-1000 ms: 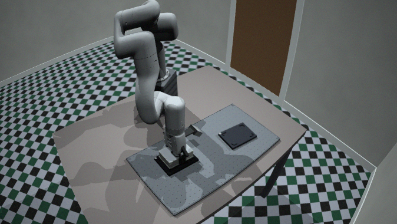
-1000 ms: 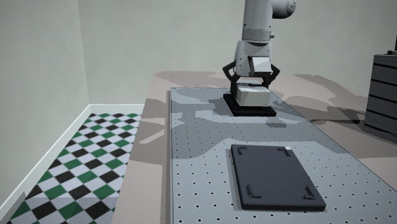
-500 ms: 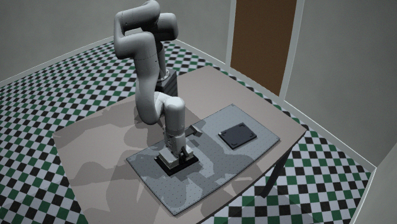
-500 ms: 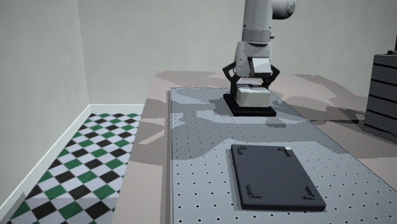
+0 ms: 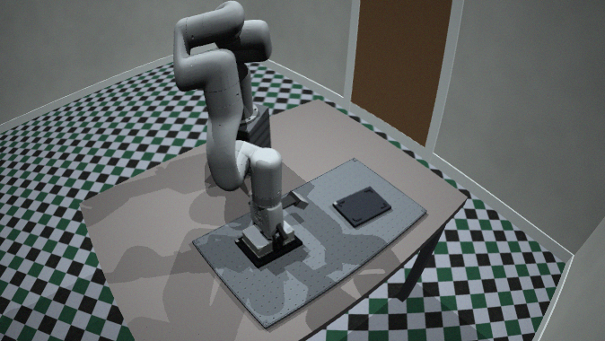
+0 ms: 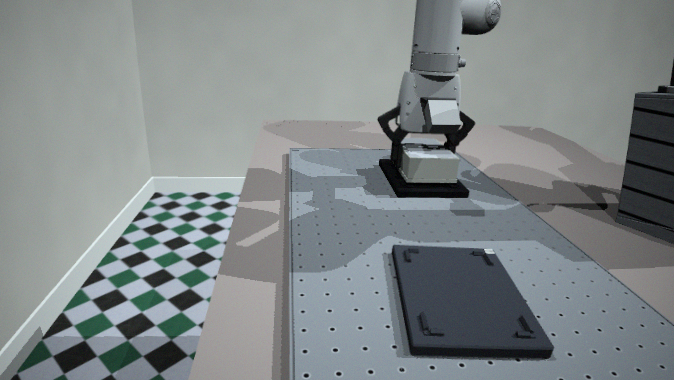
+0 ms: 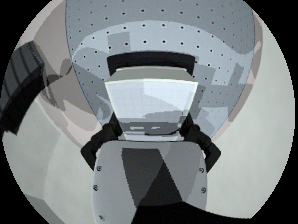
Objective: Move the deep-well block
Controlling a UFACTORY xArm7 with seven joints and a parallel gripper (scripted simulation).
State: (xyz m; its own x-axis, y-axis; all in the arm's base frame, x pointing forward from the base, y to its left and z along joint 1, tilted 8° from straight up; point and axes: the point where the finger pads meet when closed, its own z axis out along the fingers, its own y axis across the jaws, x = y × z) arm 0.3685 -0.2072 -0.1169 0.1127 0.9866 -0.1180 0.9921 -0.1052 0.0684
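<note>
My gripper is now right at the 96-well deep-well block. The rest, counted from my hand: plate nest N2: 3 cm below; then white A1 mark: 2 cm ahead, 27 cm to the left, 3 cm below; then plate nest N1: 9 cm ahead, 33 cm to the left, 3 cm below.
</note>
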